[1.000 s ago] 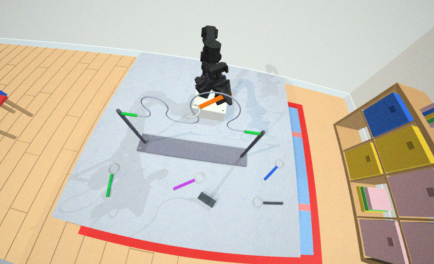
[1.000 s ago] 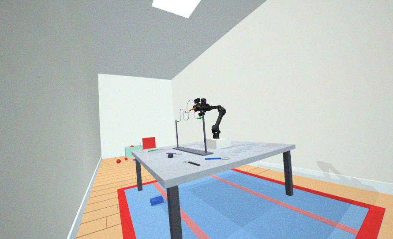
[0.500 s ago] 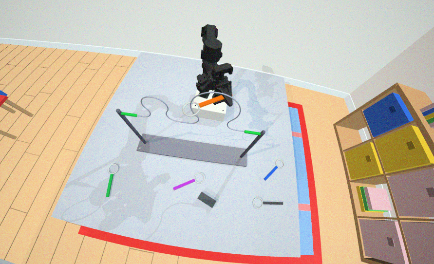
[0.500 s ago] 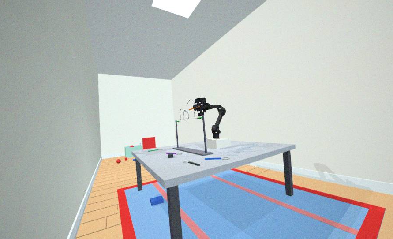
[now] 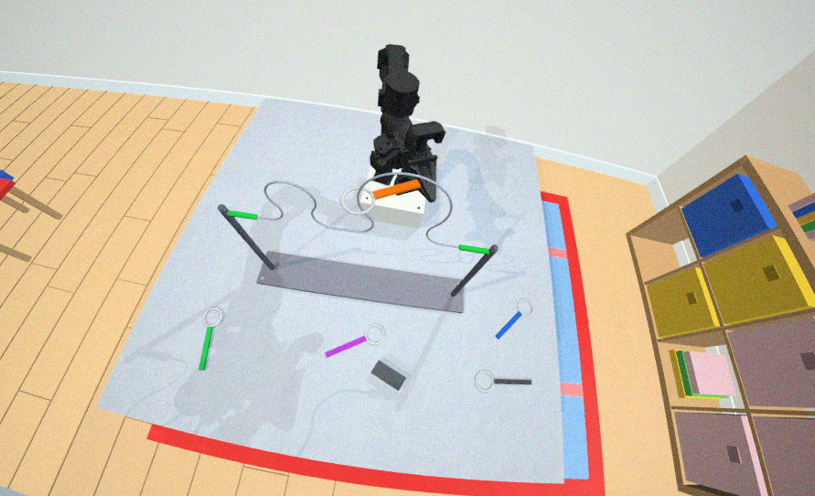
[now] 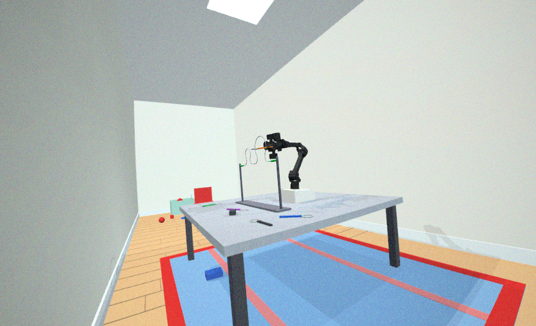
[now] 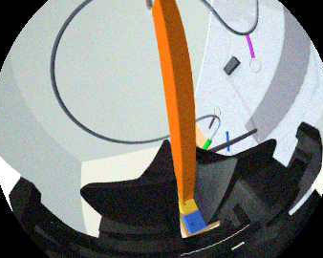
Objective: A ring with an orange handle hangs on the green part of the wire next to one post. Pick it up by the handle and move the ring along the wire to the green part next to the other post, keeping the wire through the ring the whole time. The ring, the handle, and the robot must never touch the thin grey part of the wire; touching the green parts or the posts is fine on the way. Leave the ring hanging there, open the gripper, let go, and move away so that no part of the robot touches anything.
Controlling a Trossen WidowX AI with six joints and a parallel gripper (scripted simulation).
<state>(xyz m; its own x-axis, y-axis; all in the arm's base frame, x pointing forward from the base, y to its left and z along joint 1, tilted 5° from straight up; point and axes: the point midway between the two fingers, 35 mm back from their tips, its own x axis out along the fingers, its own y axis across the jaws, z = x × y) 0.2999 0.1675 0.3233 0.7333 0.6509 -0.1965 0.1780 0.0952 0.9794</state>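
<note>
My gripper tip is now 90 mm to the left of the orange-handled ring, 20 mm short of it and 10 mm below it. Also, from my gripper tip: blue-handled ring 430 mm below, 380 mm to the left, 10 mm behind; dark block 420 mm below, 290 mm ahead, 40 mm to the left; purple-handled ring 430 mm below, 220 mm ahead, 70 mm to the right.
</note>
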